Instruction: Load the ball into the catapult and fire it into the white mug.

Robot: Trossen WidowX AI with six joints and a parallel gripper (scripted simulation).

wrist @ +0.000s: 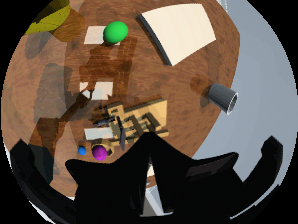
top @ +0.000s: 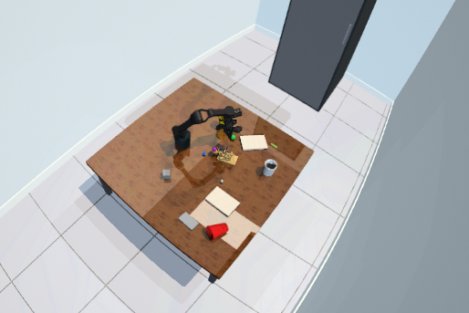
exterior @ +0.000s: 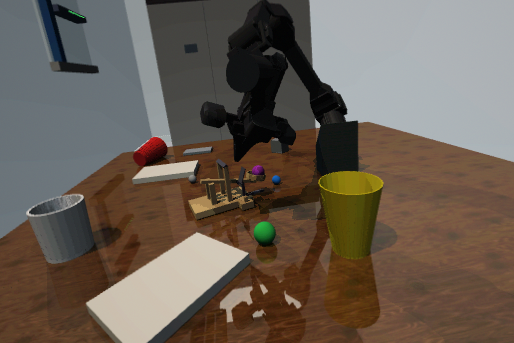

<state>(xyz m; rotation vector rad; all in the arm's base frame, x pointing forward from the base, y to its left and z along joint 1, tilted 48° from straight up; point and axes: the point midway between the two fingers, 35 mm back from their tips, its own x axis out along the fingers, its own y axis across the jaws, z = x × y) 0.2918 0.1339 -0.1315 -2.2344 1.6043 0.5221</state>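
The purple ball lies 6 cm behind my gripper tip, 10 cm to the right of it and 7 cm below it. From my gripper tip the other things lie so: blue ball 11 cm behind, 15 cm to the right, 12 cm below; then green ball 3 cm behind, 11 cm to the left, 11 cm below; then wooden catapult 1 cm ahead, 7 cm to the right, 8 cm below.
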